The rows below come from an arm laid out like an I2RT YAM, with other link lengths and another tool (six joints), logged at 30 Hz.
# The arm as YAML. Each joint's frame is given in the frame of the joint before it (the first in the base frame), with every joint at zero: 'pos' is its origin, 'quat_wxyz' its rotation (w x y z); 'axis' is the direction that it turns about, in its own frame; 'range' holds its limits. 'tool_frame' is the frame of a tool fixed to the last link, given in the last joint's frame.
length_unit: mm
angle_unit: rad
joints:
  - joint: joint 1
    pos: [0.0, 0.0, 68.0]
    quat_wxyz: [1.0, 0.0, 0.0, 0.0]
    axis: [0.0, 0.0, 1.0]
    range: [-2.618, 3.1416]
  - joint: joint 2
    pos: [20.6, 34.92, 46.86]
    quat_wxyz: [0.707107, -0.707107, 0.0, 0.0]
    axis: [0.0, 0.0, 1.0]
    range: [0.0, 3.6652]
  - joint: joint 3
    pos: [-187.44, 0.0, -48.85]
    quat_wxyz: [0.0, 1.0, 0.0, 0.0]
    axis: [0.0, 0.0, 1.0]
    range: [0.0, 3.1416]
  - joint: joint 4
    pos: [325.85, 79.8, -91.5]
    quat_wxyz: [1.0, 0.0, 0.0, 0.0]
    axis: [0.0, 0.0, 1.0]
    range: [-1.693, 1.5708]
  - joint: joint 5
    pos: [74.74, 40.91, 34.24]
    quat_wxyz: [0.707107, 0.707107, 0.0, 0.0]
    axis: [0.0, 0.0, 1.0]
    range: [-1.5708, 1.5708]
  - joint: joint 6
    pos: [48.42, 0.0, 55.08]
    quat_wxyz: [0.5, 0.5, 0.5, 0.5]
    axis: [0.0, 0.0, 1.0]
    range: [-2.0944, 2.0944]
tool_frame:
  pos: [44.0, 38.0, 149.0]
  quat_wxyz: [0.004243, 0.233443, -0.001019, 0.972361]
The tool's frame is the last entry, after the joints.
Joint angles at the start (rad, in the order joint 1, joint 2, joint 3, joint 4, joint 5, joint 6): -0.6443 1.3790 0.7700 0.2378 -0.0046 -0.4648
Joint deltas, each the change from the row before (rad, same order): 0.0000 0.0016 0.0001 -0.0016 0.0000 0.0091; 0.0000 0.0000 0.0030 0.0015 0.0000 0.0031; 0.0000 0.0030 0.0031 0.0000 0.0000 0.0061; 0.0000 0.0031 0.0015 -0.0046 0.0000 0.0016; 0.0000 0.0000 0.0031 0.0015 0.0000 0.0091; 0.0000 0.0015 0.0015 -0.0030 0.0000 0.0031; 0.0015 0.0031 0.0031 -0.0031 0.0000 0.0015; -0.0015 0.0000 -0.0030 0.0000 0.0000 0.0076; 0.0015 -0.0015 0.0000 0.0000 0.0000 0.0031; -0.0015 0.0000 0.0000 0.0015 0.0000 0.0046; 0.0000 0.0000 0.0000 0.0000 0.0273 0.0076; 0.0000 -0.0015 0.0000 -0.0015 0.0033 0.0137
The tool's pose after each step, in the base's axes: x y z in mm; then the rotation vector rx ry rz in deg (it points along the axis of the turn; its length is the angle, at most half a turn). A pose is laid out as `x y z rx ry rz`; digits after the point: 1 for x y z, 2 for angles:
425.2 -334.5 51.0 83.95 50.36 -2.69
426.0 -334.9 52.8 83.93 50.07 -2.52
426.4 -335.1 52.7 84.21 49.85 -2.36
426.0 -334.9 50.7 84.51 50.05 -2.43
426.7 -335.2 52.3 84.76 49.53 -2.10
426.6 -335.1 51.5 85.01 49.55 -2.08
427.3 -334.5 50.8 85.16 49.69 -2.04
426.1 -334.5 48.7 85.66 49.48 -1.96
426.7 -333.8 49.3 85.71 49.37 -1.78
426.3 -334.5 49.4 85.90 49.08 -1.70
421.9 -337.7 49.6 86.47 47.93 -3.02
421.2 -337.7 49.4 87.12 47.32 -2.84

